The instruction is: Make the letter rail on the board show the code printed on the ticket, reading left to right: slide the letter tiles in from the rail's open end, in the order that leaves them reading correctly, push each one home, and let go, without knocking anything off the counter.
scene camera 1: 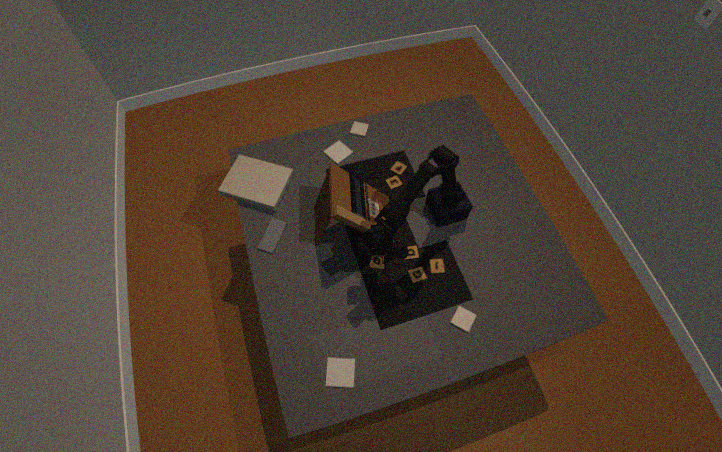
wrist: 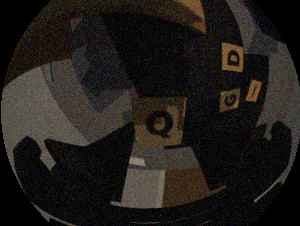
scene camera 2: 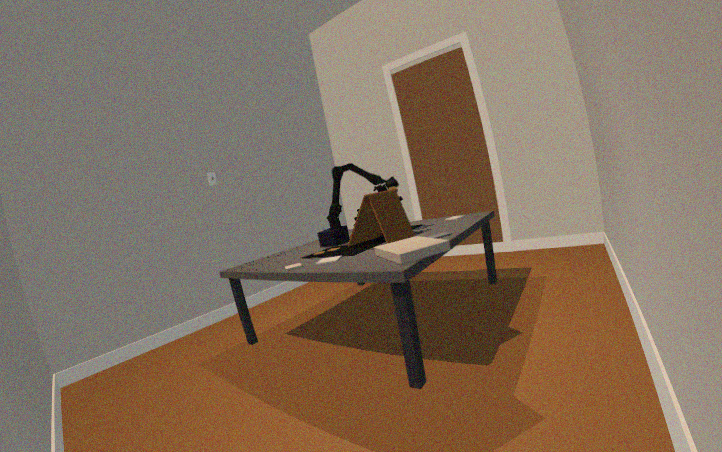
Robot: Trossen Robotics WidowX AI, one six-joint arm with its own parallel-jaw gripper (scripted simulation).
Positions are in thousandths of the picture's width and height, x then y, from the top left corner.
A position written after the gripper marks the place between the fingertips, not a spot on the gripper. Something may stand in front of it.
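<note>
Scene camera 1 takes in the gripper (scene camera 1: 521, 579) along with a black mat (scene camera 1: 548, 660), a brown tent-shaped board (scene camera 1: 477, 437) and a flat white box (scene camera 1: 357, 404). The box appears again in scene camera 2 (scene camera 2: 560, 556). In the wrist view, the gripper (wrist: 532, 551) and the mat (wrist: 548, 263) are visible, while the wrist view misses the flat white box, hidden by the brown tent-shaped board.
</note>
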